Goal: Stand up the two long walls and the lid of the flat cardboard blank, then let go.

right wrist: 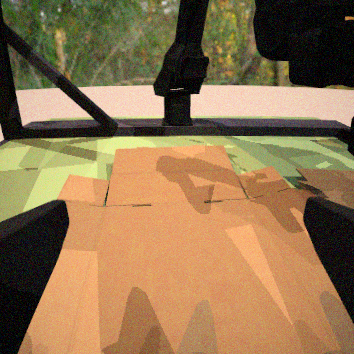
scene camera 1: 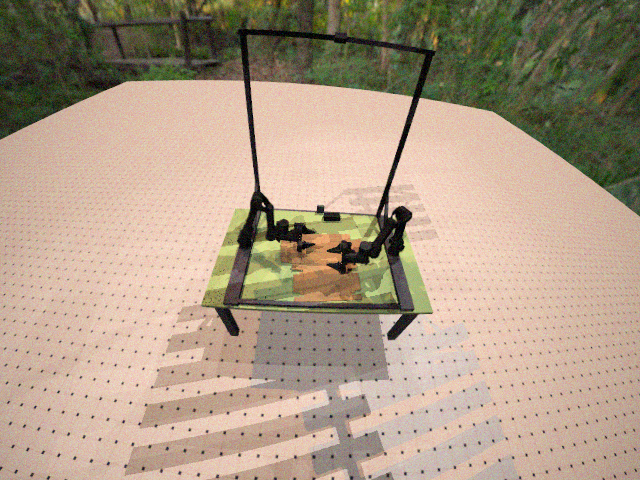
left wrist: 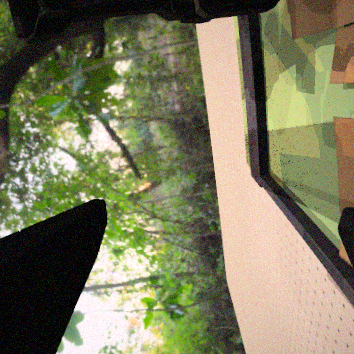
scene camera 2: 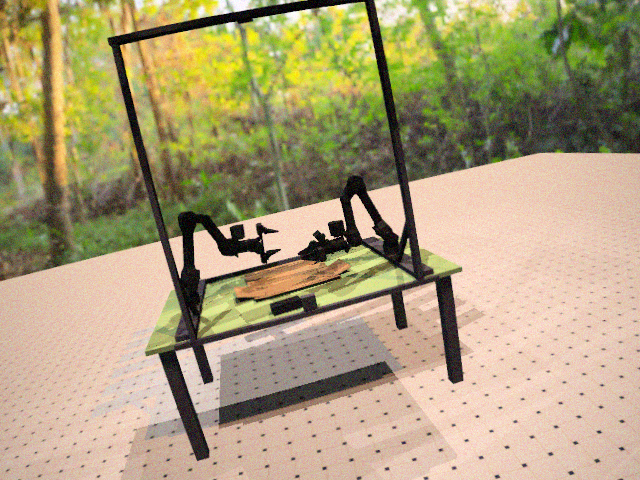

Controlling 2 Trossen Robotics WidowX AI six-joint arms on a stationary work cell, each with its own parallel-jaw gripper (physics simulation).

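Places are measured from the left arm's base along level axes (x down, y left, z ahead), in millimetres.
Pixels of known places: left gripper, fingertip midpoint: (scene camera 1: 326, 257) (left wrist: 224, 215) (scene camera 2: 279, 240); right gripper, fingertip midpoint: (right wrist: 187, 210) (scene camera 1: 315, 238) (scene camera 2: 299, 256); left arm's base, origin of the base link: (right wrist: 176, 121) (scene camera 1: 393, 252); right arm's base, origin of the base link: (scene camera 1: 245, 245) (scene camera 2: 392, 252).
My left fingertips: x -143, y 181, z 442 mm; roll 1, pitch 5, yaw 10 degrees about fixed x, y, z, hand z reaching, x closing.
For each thing: its top centre in the pictures, then the offset to it from my left fingertips. "spot": a spot on its surface instead. Level surfaces: height alone.
- green patterned table, its level: dx +162 mm
- tall black frame, surface spot: (scene camera 2: 390, 113) spot: dx -457, dy -560, dz +433 mm
- small black box, middle of its top: (scene camera 2: 285, 301) (scene camera 1: 332, 214) dx +127, dy -488, dz -64 mm
The brown cardboard blank (scene camera 1: 326, 285) (scene camera 2: 294, 279) (left wrist: 345, 155) (right wrist: 175, 235) lies flat on the table, its panels spread out and none seen standing. Which panels are the long walls and lid is hard to tell. My left gripper (scene camera 1: 330, 258) (scene camera 2: 278, 241) (left wrist: 224, 215) is open and empty, raised above the blank's right part in scene camera 1. My right gripper (scene camera 1: 312, 238) (scene camera 2: 302, 254) (right wrist: 187, 210) is open and empty, low over the blank's upper left part in scene camera 1. In the right wrist view the blank stretches between and beyond the fingers.
The green patterned table (scene camera 1: 421, 289) (scene camera 2: 436, 262) has dark rails along its edges. A tall black frame (scene camera 1: 249, 113) (scene camera 2: 390, 113) rises from its sides. A small black box (scene camera 1: 331, 216) (scene camera 2: 285, 305) sits by the table edge near the blank. The two grippers are close together.
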